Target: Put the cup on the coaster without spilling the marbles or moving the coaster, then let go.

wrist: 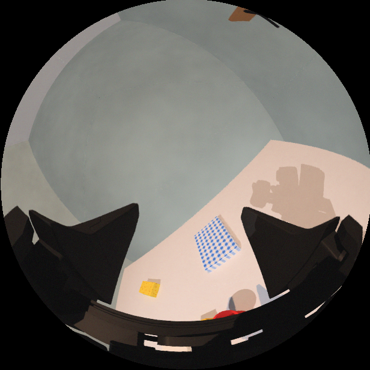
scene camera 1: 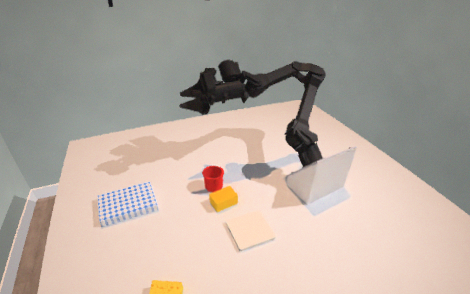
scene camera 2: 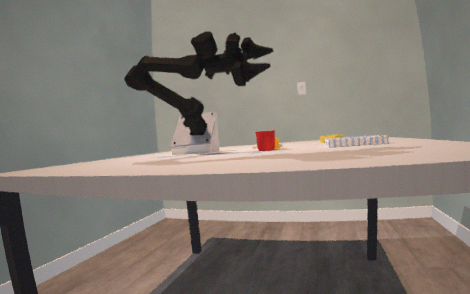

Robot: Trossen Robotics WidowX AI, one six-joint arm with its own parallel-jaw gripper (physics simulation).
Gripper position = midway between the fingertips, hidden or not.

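Note:
My gripper (scene camera 2: pixel 271 57), seen again in the wrist view (wrist: pixel 191 211) and in scene camera 1 (scene camera 1: pixel 179 100). Blue-and-white checked box (scene camera 1: pixel 134 201), visible also in the wrist view (wrist: pixel 216 245).

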